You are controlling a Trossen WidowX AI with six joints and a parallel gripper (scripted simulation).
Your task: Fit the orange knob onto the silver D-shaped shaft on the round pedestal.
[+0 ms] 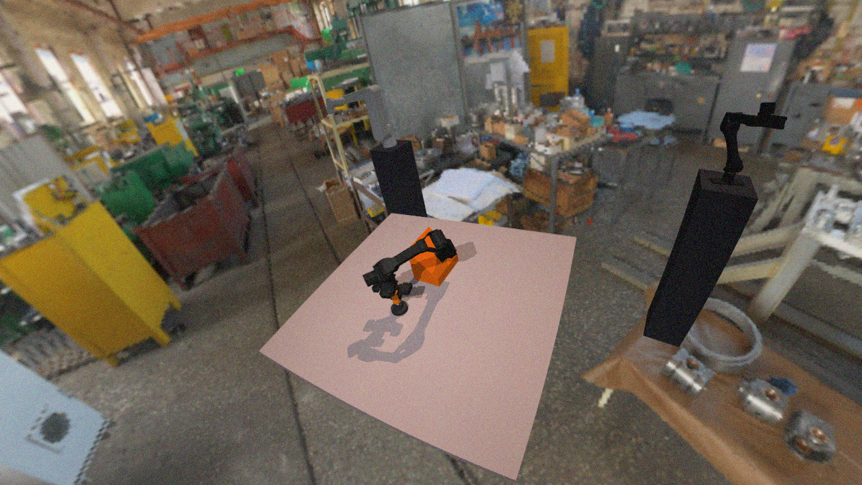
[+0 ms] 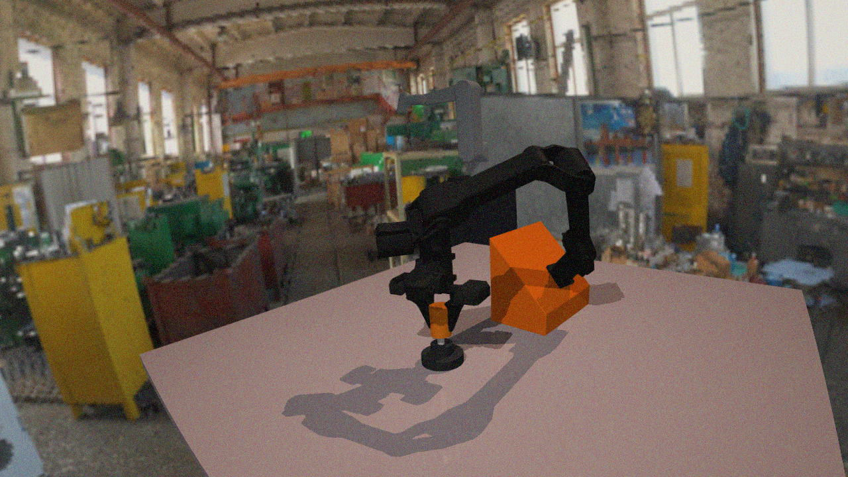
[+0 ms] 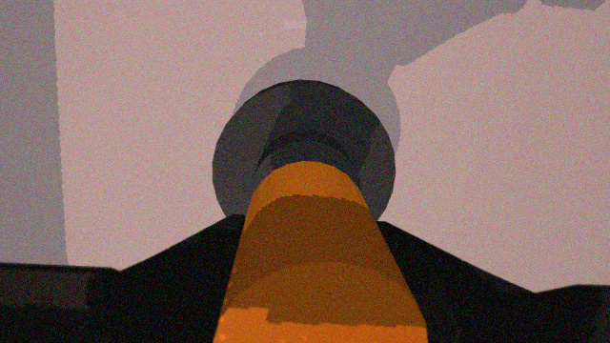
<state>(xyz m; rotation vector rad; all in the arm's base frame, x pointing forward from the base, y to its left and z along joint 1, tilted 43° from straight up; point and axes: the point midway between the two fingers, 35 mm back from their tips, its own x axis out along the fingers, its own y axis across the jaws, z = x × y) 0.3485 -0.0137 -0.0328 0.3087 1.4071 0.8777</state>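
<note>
The orange knob lies 3 cm above my gripper tip. Round my gripper tip: black round pedestal 4 cm below.
</note>
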